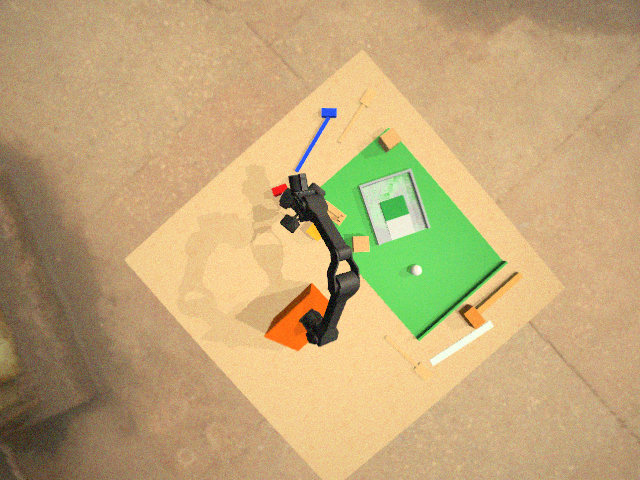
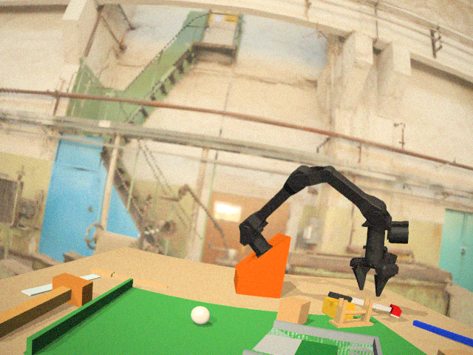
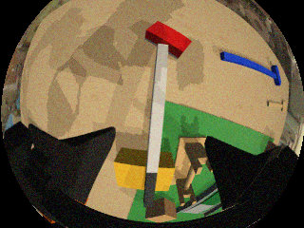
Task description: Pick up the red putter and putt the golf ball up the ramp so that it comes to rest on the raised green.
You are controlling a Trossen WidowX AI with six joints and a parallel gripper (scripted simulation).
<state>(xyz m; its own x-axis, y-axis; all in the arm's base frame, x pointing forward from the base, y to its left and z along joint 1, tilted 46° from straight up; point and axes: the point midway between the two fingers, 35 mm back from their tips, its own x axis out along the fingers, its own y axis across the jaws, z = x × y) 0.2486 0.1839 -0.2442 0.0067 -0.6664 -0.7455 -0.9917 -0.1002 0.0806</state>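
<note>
My gripper tip is 9 cm to the left of the yellow block and 5 cm above it. Also, from my gripper tip: green mat: 35 cm to the right, 23 cm ahead, 8 cm below; then blue putter: 23 cm ahead, 18 cm to the left, 6 cm below; then small wooden rack: 8 cm to the right, 8 cm ahead, 4 cm below.
</note>
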